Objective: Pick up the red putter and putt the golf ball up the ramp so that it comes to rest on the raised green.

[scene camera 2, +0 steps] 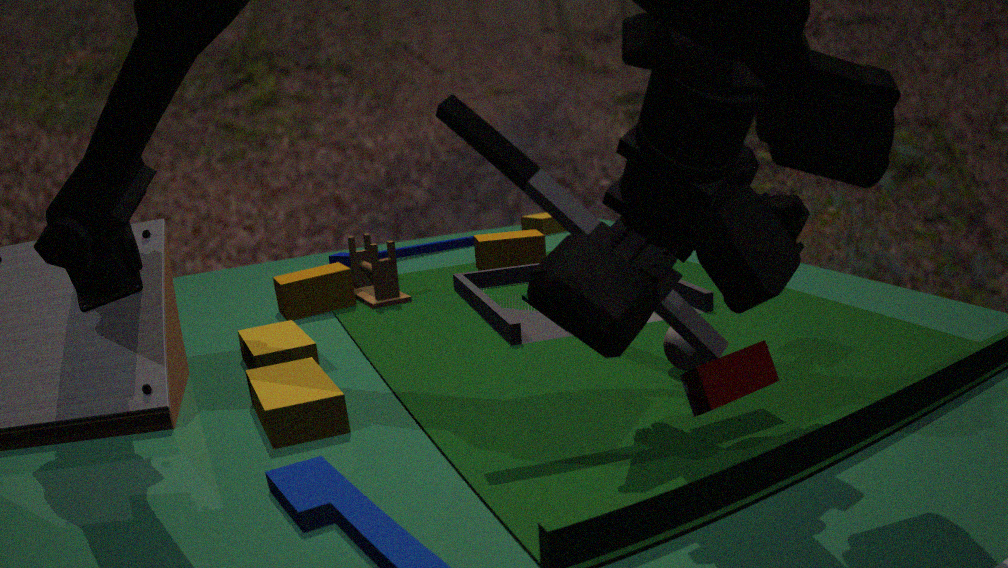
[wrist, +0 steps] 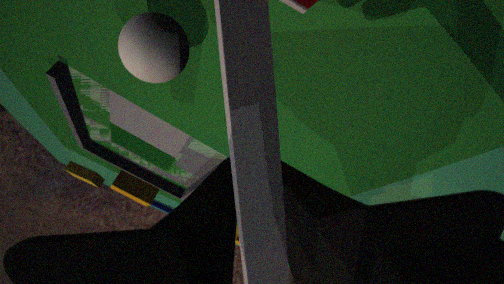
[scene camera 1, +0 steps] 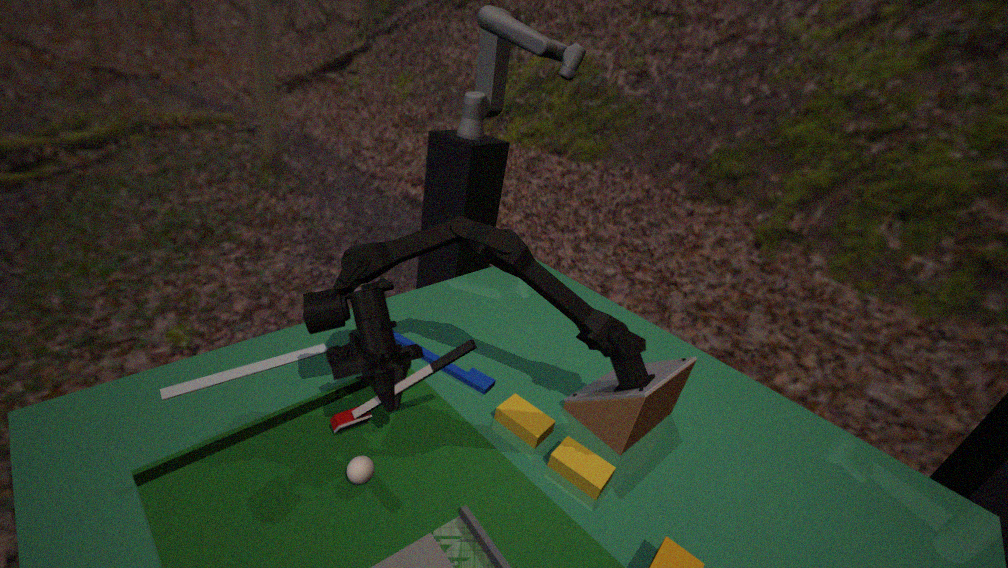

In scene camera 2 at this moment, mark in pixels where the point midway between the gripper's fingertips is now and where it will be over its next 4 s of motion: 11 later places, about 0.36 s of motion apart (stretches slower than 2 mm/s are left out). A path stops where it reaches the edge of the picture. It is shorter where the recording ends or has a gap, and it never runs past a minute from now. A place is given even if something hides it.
My gripper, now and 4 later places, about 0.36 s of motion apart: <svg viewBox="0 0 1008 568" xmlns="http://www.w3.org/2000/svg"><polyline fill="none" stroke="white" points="628,298 621,296 560,268 548,234 535,197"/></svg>
